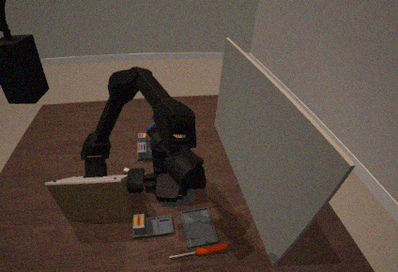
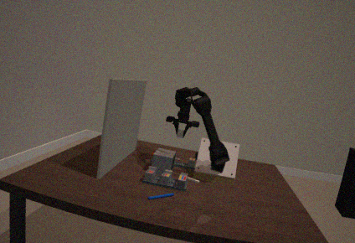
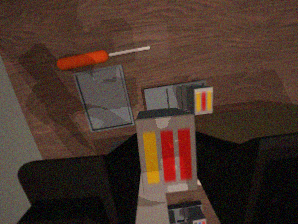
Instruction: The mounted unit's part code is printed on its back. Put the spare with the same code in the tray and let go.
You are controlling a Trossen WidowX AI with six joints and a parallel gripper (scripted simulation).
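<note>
Now: gripper tip 17 cm above the grey tray and 9 cm short of it. The rest, counted from my gripper tip: mounted unit (18 cm to the left, 12 cm below, 3 cm ahead); then grey spare (3 cm above); then grey holder (16 cm below, 5 cm behind).
</note>
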